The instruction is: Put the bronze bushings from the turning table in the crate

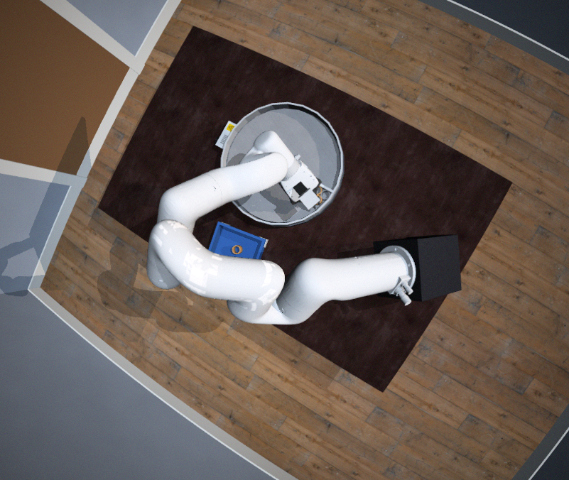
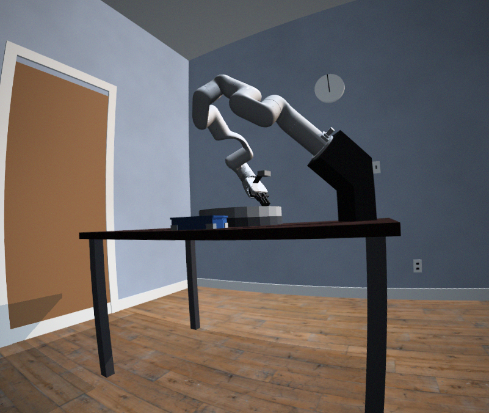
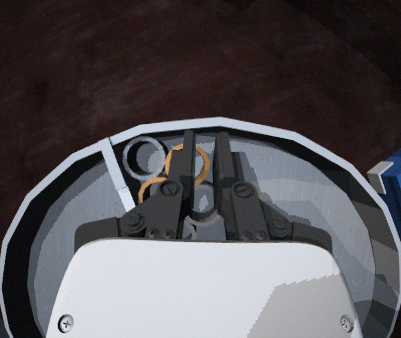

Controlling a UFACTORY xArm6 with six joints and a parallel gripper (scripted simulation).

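Right now my hand is 33 cm to the right of the crate, 8 cm above it and 4 cm short of it. Round my hand: round grey turning table: 18 cm ahead, 5 cm below, 1 cm to the left.
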